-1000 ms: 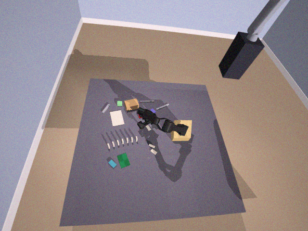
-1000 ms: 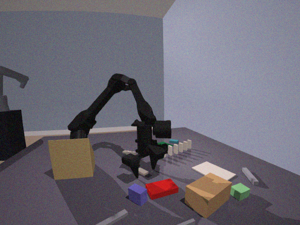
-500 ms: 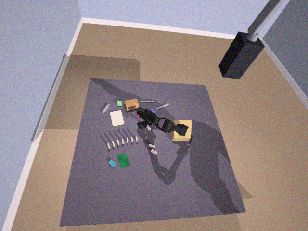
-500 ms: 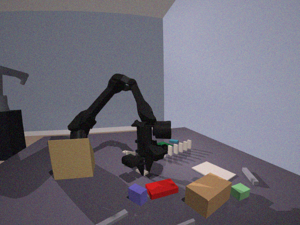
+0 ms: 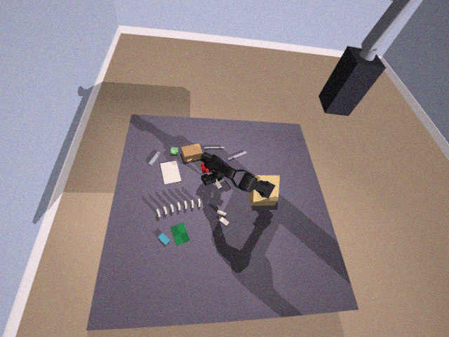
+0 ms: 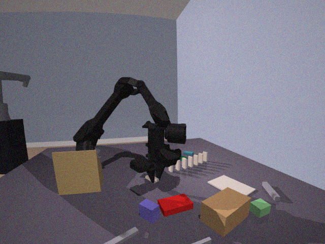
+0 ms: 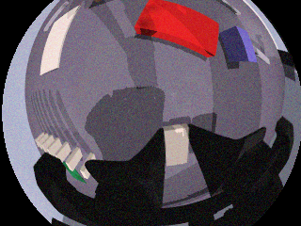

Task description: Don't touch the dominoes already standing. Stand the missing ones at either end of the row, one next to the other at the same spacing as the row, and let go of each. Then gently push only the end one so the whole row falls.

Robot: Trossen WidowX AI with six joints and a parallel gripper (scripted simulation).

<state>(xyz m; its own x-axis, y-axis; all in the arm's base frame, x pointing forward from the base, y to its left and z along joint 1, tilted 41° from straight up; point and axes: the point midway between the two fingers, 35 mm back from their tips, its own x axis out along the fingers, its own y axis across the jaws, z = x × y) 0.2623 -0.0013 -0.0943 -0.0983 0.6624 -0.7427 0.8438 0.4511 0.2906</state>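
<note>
The red block lies 4 cm ahead of my gripper tip, 12 cm to the right of it and 2 cm below it. Also, from my gripper tip: orange box: 16 cm ahead, 21 cm to the right; then white sheet: 28 cm ahead, 7 cm to the right, 3 cm below; then purple cube: 4 cm behind, 15 cm to the right, 1 cm below.
</note>
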